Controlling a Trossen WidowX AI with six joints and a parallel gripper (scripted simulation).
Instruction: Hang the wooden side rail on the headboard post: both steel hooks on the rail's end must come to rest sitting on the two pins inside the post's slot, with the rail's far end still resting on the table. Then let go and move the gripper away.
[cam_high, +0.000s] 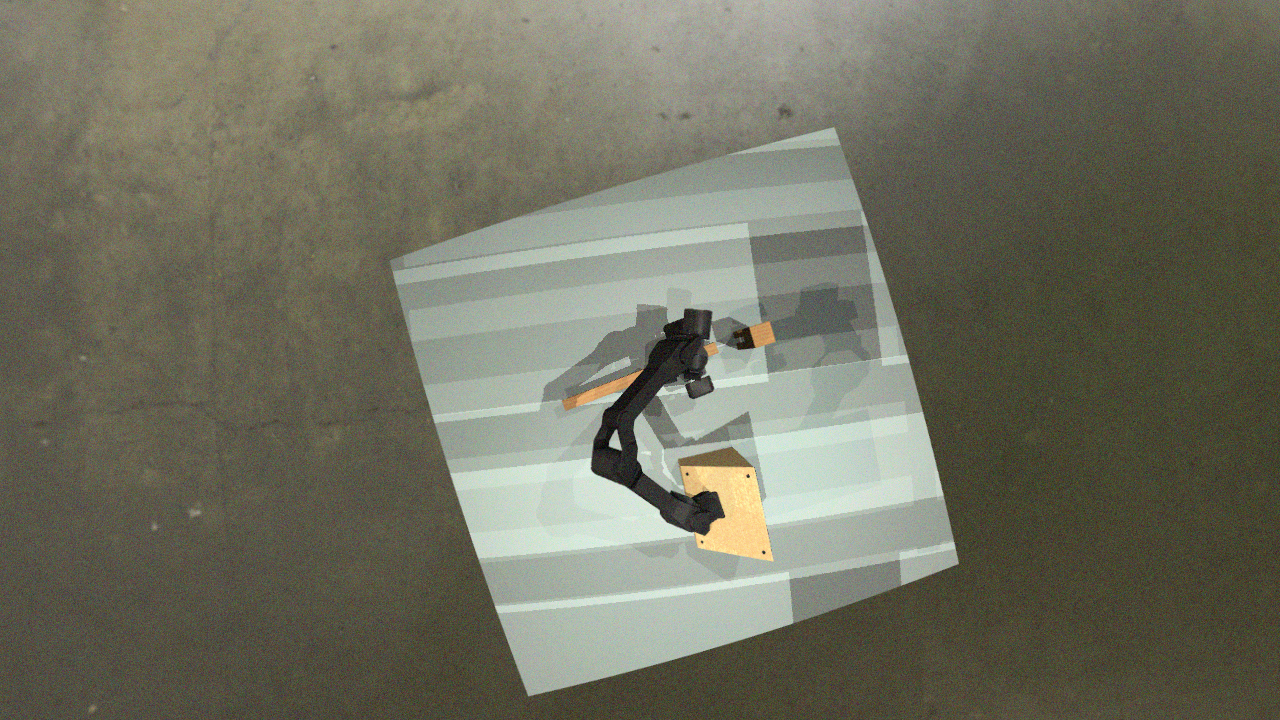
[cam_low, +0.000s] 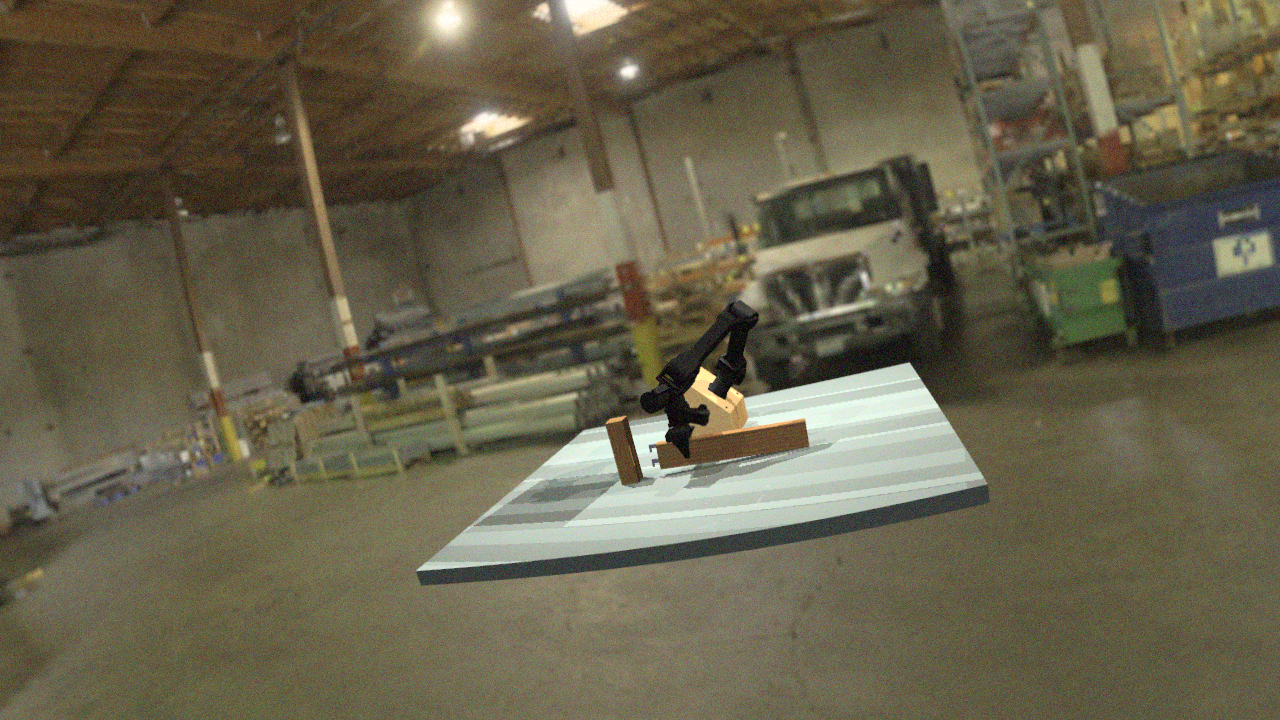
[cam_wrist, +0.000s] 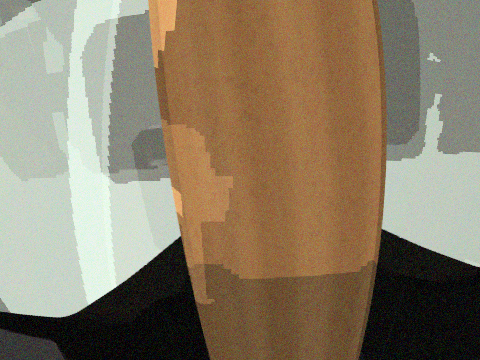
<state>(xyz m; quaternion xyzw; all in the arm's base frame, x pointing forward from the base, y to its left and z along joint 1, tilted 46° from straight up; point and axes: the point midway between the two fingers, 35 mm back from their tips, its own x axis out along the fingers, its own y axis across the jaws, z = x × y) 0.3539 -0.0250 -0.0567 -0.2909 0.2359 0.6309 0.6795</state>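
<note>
Right now my gripper tip is 170 mm to the left of the headboard post and 40 mm below it.
</note>
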